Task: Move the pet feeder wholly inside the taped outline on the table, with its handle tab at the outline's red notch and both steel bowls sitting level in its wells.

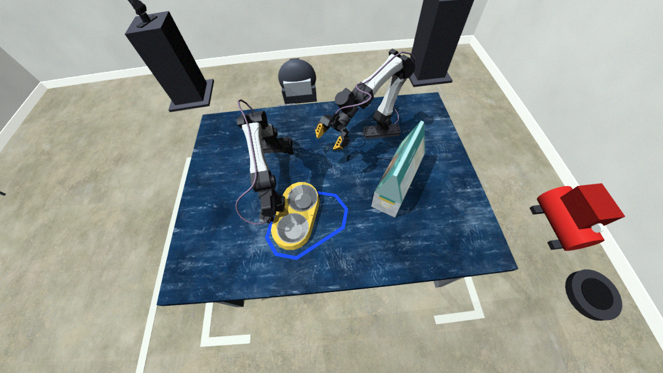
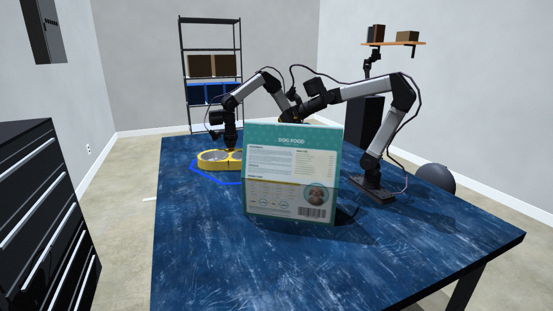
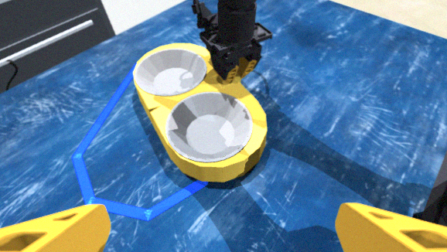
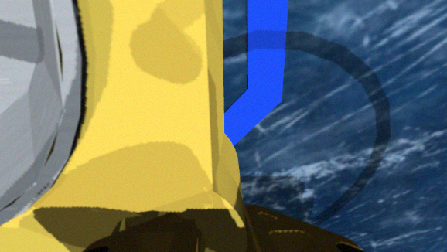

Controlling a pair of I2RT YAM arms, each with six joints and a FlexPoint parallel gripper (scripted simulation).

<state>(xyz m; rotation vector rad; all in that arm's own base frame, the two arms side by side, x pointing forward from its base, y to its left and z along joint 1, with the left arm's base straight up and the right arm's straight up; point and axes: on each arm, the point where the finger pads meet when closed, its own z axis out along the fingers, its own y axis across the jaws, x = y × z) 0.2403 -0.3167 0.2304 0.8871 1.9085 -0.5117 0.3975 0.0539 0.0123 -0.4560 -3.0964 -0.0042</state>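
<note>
My right gripper is now 70 mm to the right of the yellow pet feeder, 30 mm short of it and 30 mm above it. Also, from my right hand: teal dog food bag: 570 mm to the left, 110 mm above, 40 mm behind; then blue taped outline: 120 mm to the left, 70 mm ahead, 40 mm below.
</note>
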